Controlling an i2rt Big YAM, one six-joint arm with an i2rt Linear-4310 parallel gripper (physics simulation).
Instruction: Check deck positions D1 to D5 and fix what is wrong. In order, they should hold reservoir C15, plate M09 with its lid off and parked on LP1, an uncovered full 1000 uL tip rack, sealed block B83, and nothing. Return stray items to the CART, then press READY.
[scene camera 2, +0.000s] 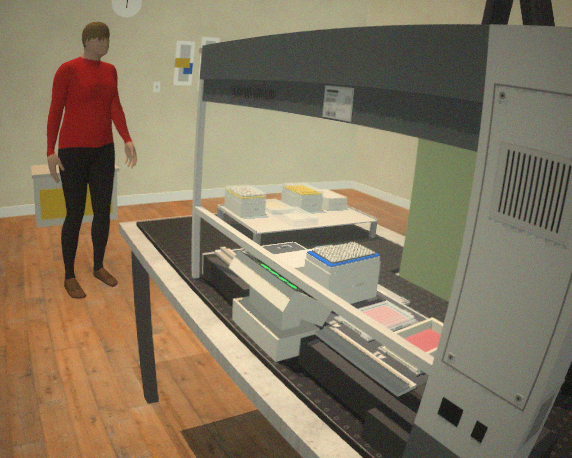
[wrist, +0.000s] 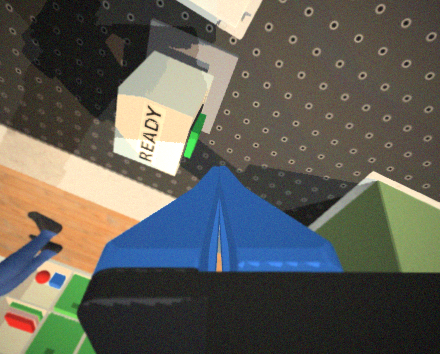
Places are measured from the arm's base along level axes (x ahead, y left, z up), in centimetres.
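Pixels of known places: gripper, fingertip midpoint: (wrist: 219, 178).
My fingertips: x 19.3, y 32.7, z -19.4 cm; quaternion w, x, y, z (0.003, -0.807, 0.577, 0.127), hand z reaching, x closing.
For each thing: its top centre in the pictures, then the offset to it from my fingertips. "pt": a spot on its surface instead.
- cream READY box, middle of its top: (wrist: 149, 136) dz -9.4, dx -7.8, dy +6.0 cm
- green piece, surface spot: (wrist: 195, 136) pt dz -10.3, dx -6.7, dy +2.4 cm
- reservoir with pink liquid, middle of its top: (scene camera 2: 427, 335) dz -11.2, dx +22.6, dy -10.6 cm
- white block, middle of its top: (scene camera 2: 327, 193) dz -9.6, dx -25.7, dy -92.5 cm
- grey housing, surface spot: (scene camera 2: 525, 200) pt dz +19.5, dx +43.6, dy +9.7 cm
My gripper (wrist: 219, 178) has its blue fingers shut and empty, in the wrist view, beside and apart from the cream READY box (wrist: 150, 125). A green piece (wrist: 195, 136) sits on the box's side nearest the fingertips. In the scene view, an uncovered blue-rimmed rack full of tips (scene camera 2: 342, 272) stands on the deck. A plate with pink wells (scene camera 2: 385, 316) and a reservoir with pink liquid (scene camera 2: 425, 339) are at the right, partly hidden by the rail. Plate and block labels are unreadable. My gripper does not show in the scene view.
A low white table (scene camera 2: 260, 226) at the back bears yellow-topped tip racks (scene camera 2: 245, 202) (scene camera 2: 302, 199), a white block (scene camera 2: 334, 200) and flat clear pieces. A green panel (wrist: 415, 225) (scene camera 2: 435, 215) stands near the gripper's right. A rail and a grey housing (scene camera 2: 525, 200) frame the deck. A person (scene camera 2: 87, 110) stands beyond the bench.
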